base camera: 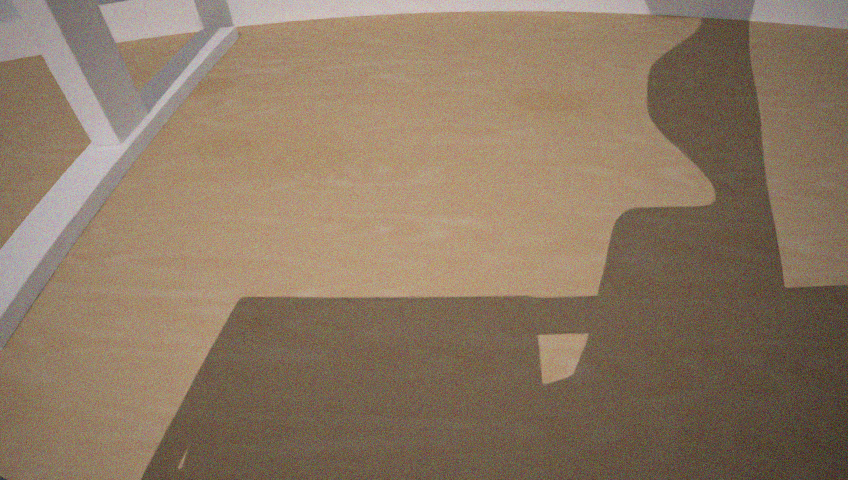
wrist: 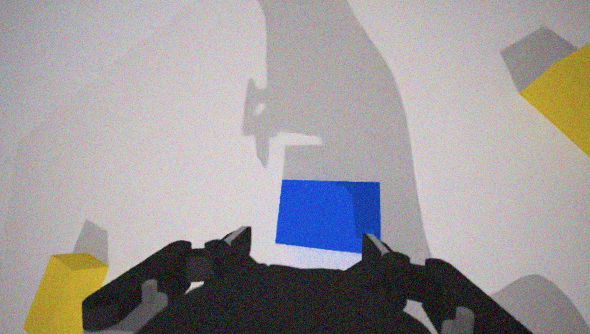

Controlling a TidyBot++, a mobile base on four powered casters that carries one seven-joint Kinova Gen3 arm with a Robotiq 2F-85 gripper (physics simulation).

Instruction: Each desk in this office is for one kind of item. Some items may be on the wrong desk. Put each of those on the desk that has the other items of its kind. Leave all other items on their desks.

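Frame: origin at the arm's base, x up, y back, z right, level; millimetres.
Seen in the pictures: gripper, fingertip midpoint: (wrist: pixel 305 242).
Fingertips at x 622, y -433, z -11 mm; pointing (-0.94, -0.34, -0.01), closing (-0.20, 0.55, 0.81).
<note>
Offsets run from my fingertips to a thing's top centre. "spot": to the spot under its first point. Level surfaces: height alone.
A blue block {dx -23, dy -13, dz +24 mm} (wrist: pixel 316 214) lies on a white desk top {dx -68 mm} (wrist: pixel 175 125) in the wrist view, in front of the gripper and partly in the arm's shadow. My gripper (wrist: pixel 305 242) is open and empty. Its fingertips show at the near side of the blue block, and the right fingertip overlaps the block's near right corner in the picture; the height between them is hard to tell. One yellow block {dx -23, dy -105, dz -355 mm} (wrist: pixel 67 295) lies at the lower left, partly hidden by the left finger. Another yellow block {spot: dx -39, dy +15, dz +266 mm} (wrist: pixel 565 95) is cut off by the right edge of the wrist view.
In the base camera view a white desk frame (base camera: pixel 59 220) with slanted legs stands on the wooden floor {dx -1018 mm} (base camera: pixel 386 148) at the left. A pale wall or panel (base camera: pixel 446 4) runs along the top. The robot's shadow falls over the lower and right part of the floor.
</note>
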